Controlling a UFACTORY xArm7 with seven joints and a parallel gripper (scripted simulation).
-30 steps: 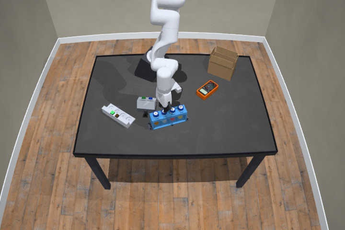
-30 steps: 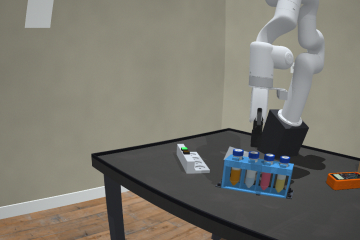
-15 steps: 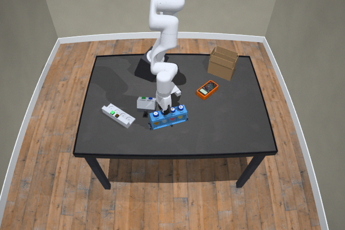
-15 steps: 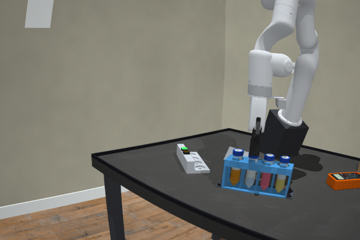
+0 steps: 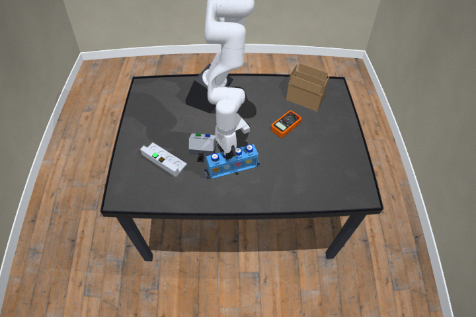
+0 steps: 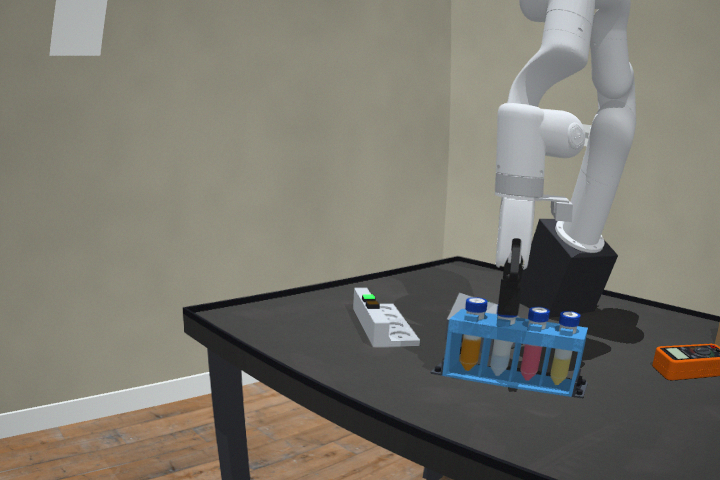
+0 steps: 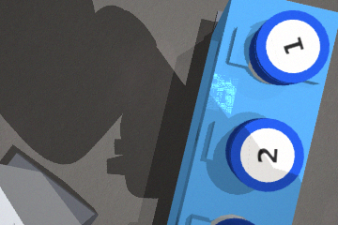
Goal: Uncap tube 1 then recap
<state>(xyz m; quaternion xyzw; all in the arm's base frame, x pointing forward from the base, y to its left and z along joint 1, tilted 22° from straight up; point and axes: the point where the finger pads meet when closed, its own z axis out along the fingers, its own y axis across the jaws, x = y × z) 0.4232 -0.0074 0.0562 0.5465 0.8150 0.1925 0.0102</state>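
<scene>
The grey key housing is 140 mm behind my hand, 90 mm to the right of it and 80 mm below it. From my hand the other things lie so: cap 1 (20 mm behind, 100 mm to the left, 20 mm below).
</scene>
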